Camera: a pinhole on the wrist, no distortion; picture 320 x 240 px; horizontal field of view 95.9 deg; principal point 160.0 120.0 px. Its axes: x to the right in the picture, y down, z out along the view. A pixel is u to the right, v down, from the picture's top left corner.
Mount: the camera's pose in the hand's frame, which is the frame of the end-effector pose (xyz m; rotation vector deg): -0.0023 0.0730 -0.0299 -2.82 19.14 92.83
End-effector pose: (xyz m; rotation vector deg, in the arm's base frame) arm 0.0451 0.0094 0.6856 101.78 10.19 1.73
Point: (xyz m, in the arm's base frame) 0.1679 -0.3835 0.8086
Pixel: 172 123
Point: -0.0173 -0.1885 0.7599
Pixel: 155 220
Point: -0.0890 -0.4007 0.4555
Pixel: 32 225
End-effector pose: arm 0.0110 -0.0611 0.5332 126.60 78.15 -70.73
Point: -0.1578 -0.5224 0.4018
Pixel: 146 217
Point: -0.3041 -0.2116 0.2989
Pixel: 38 143
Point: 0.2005 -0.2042 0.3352
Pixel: 271 56
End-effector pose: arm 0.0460 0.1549 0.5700 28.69 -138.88 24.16
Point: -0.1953 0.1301 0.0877
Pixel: 155 179
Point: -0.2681 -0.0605 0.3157
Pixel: 98 109
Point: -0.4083 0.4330 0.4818
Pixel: 294 41
